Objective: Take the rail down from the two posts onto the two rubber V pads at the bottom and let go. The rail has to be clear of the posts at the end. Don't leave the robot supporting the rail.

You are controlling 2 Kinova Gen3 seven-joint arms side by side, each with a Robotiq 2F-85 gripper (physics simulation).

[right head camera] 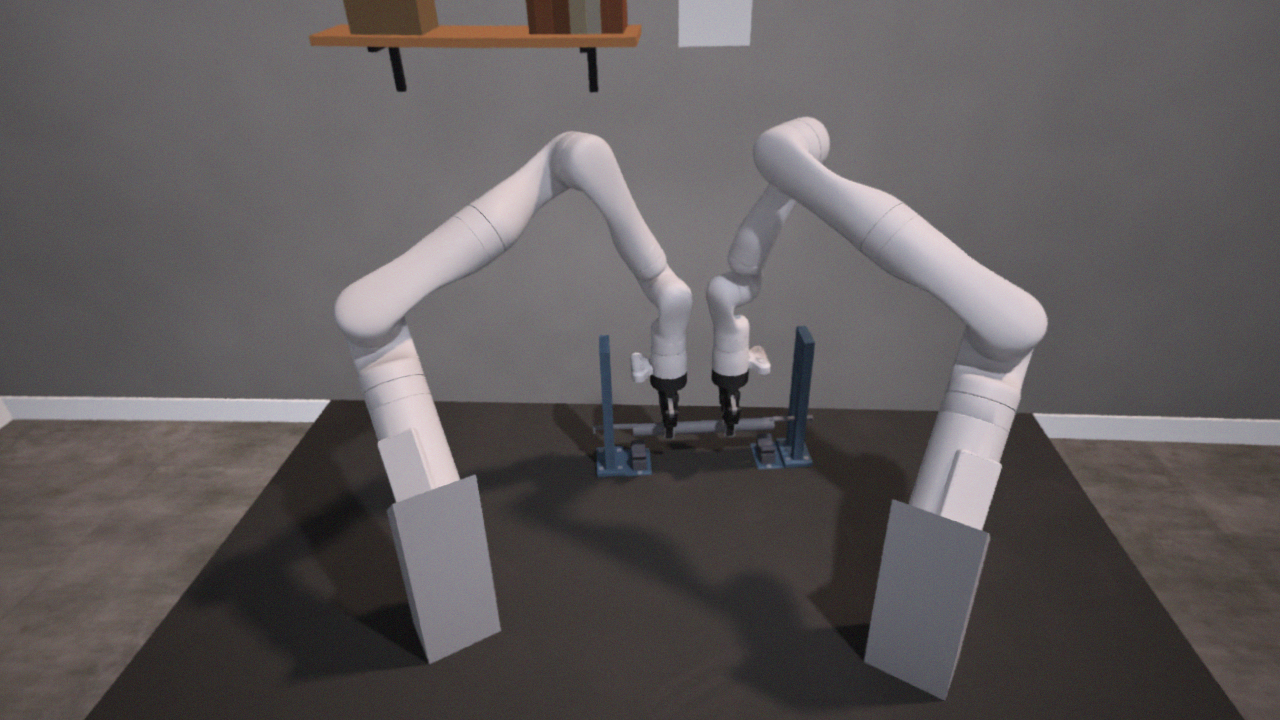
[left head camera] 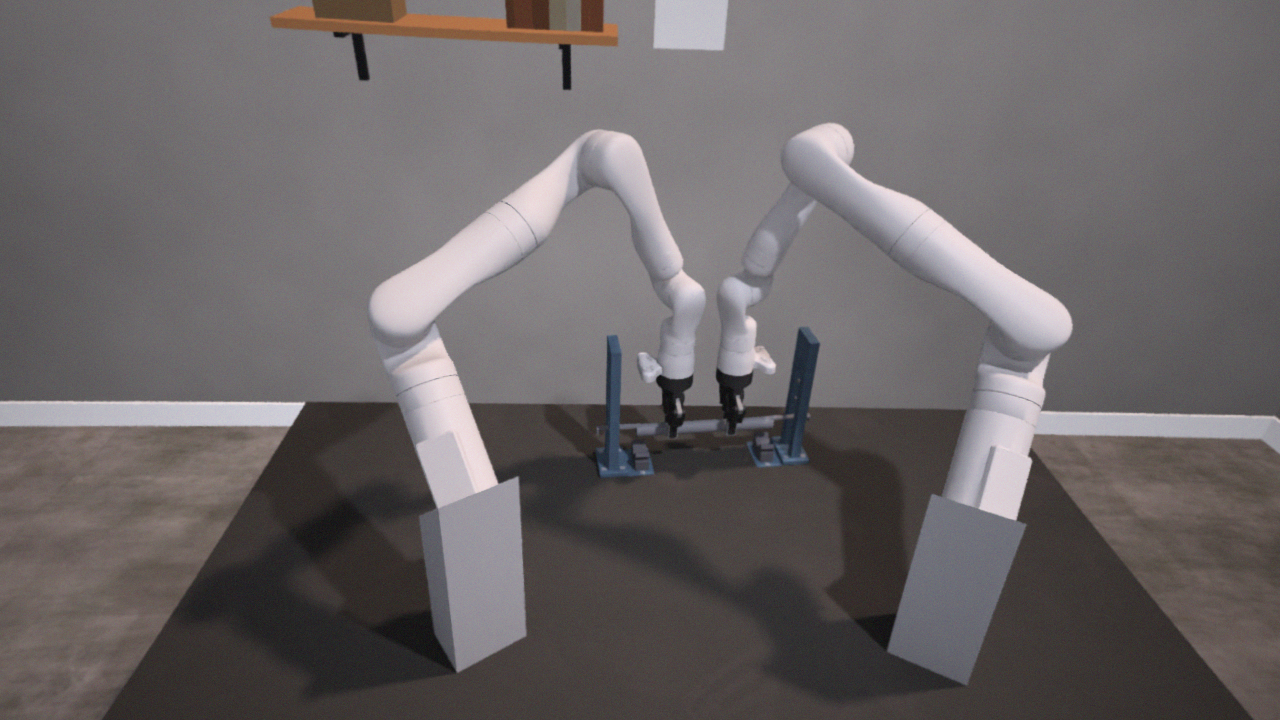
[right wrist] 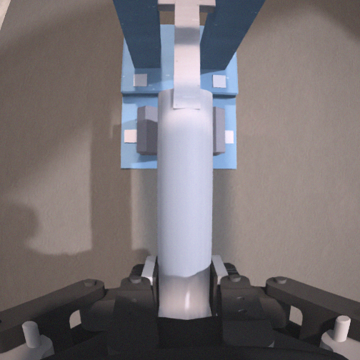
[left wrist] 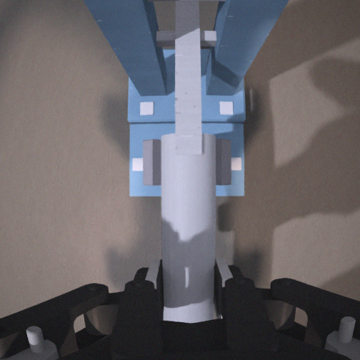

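Where they show: left gripper, fingertip midpoint: (right head camera: 668,433) (left head camera: 670,433); right gripper, fingertip midpoint: (right head camera: 728,431) (left head camera: 728,430); left arm's base, link origin: (left head camera: 467,496).
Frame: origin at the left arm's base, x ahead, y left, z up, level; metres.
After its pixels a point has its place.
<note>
The grey rail (left head camera: 702,426) {x 0.521, y -0.313, z -0.200 m} (right head camera: 699,427) {x 0.521, y -0.313, z -0.201 m} (left wrist: 188,215) (right wrist: 185,190) spans level between the blue left post (left head camera: 613,394) {x 0.438, y -0.134, z -0.089 m} (right head camera: 606,394) {x 0.440, y -0.137, z -0.090 m} and right post (left head camera: 802,394) {x 0.560, y -0.511, z -0.115 m} (right head camera: 801,394) {x 0.560, y -0.513, z -0.113 m}, its thin ends reaching into the posts' slots. It hangs above the grey V pads, left pad (left head camera: 640,456) {x 0.464, y -0.191, z -0.256 m} (right head camera: 638,456) {x 0.464, y -0.193, z -0.256 m} (left wrist: 151,162) and right pad (left head camera: 763,448) {x 0.547, y -0.448, z -0.256 m} (right head camera: 766,449) {x 0.548, y -0.453, z -0.255 m} (right wrist: 147,130). My left gripper (left head camera: 673,431) {x 0.512, y -0.247, z -0.221 m} (right head camera: 668,432) {x 0.512, y -0.247, z -0.221 m} (left wrist: 187,274) is shut on the rail left of its middle. My right gripper (left head camera: 732,428) {x 0.550, y -0.369, z -0.223 m} (right head camera: 729,429) {x 0.550, y -0.369, z -0.223 m} (right wrist: 183,271) is shut on it right of its middle.
Blue base plates (left wrist: 136,187) (right wrist: 129,161) carry the posts and pads on the dark table (left head camera: 626,644) {x 0.024, y -0.238, z -0.294 m} (right head camera: 626,644) {x 0.032, y -0.285, z -0.294 m}. A wall shelf (left head camera: 447,28) (right head camera: 474,36) hangs far above at the back. My two wrists stand close together between the posts.
</note>
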